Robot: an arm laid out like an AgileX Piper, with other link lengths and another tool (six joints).
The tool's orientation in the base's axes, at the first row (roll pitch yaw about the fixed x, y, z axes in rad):
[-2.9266 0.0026 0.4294]
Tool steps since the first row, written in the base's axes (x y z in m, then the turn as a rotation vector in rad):
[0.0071 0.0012 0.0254 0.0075 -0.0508 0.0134]
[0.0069 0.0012 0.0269 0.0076 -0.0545 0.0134]
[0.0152 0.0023 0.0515 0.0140 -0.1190 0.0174]
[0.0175 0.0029 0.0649 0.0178 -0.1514 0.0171]
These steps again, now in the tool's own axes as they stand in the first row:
[0.0069 -0.0036 -0.0252 -0.0144 0.0453 -0.0236]
[0.0067 -0.0040 -0.0267 -0.0158 0.0487 -0.0243]
[0.0146 -0.0069 -0.0513 -0.0369 0.1077 -0.0412]
[0.0169 -0.0093 -0.0644 -0.0469 0.1381 -0.0475]

